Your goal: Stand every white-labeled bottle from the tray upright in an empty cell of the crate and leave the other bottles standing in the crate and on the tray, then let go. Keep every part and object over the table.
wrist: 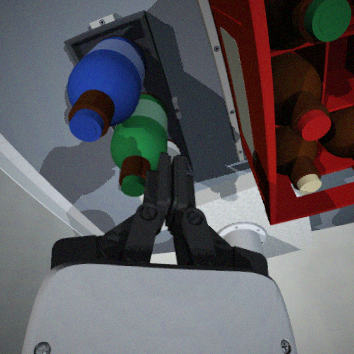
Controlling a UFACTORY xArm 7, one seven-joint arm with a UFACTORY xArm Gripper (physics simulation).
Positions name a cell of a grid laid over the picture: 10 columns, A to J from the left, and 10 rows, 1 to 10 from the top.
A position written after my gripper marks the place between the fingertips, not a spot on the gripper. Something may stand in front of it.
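A blue bottle (C3) is here in the scene with a green bottle (D5), and I can see my own gripper (E5) as well.
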